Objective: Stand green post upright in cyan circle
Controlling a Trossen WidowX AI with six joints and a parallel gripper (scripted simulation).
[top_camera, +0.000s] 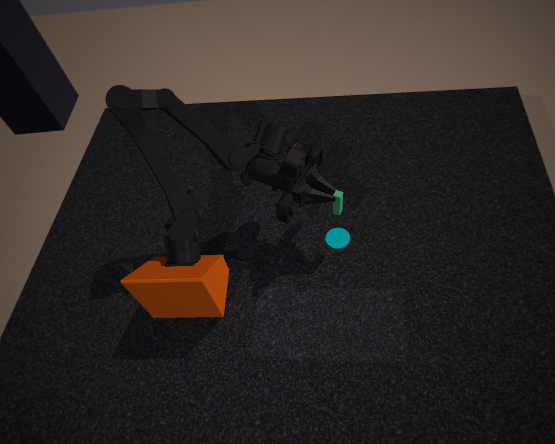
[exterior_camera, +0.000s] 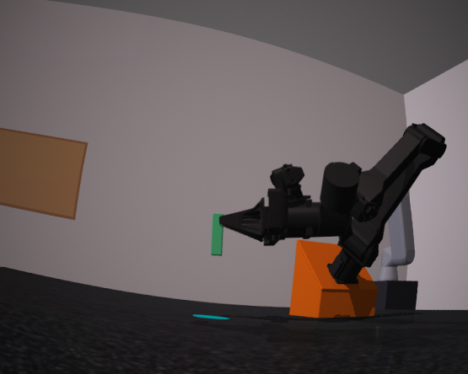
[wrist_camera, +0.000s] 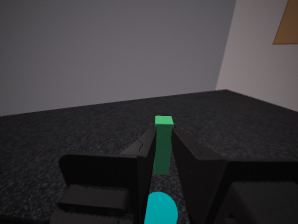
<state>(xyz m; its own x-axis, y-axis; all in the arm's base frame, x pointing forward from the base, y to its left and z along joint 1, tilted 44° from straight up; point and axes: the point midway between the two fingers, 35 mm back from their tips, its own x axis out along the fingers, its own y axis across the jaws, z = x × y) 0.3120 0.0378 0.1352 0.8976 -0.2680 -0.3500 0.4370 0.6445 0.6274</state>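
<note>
The cyan circle is 16 cm below my gripper tip. Round my gripper tip: green post: 2 cm below.
</note>
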